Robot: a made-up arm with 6 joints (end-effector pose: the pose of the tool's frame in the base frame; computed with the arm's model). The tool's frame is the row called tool.
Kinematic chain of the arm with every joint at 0, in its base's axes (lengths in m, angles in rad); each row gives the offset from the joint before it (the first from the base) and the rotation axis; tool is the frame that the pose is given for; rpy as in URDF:
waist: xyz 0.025 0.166 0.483 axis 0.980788 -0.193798 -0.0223
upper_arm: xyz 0 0.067 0.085 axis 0.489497 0.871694 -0.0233
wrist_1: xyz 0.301 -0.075 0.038 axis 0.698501 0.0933 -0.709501
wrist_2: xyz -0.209 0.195 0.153 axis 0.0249 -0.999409 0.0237
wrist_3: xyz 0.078 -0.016 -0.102 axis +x
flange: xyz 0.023 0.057 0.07 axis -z
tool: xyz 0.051 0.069 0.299 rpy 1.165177 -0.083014 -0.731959
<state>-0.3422 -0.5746 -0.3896 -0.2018 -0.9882 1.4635</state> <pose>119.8 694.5 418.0 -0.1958 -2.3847 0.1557</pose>
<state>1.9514 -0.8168 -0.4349 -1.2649 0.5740 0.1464</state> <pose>110.2 -291.1 563.0 2.3960 0.4907 -1.3890</pose>
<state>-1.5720 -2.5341 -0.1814 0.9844 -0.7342 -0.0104</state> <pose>61.9 -136.9 45.1 -0.2451 0.4712 -2.5717</pose>
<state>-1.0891 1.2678 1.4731 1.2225 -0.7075 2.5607</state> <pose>705.9 37.7 540.5 1.1527 1.5396 -0.2165</pose>
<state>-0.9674 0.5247 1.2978 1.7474 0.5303 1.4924</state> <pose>221.3 519.0 762.0 -1.1284 2.4346 0.8871</pose>
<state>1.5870 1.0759 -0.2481 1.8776 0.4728 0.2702</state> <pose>2.4 -202.6 363.4 -1.9021 0.5027 0.7504</pose>
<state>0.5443 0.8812 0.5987 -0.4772 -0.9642 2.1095</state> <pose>650.8 248.9 749.2 -0.5156 -0.3980 -1.6941</pose>
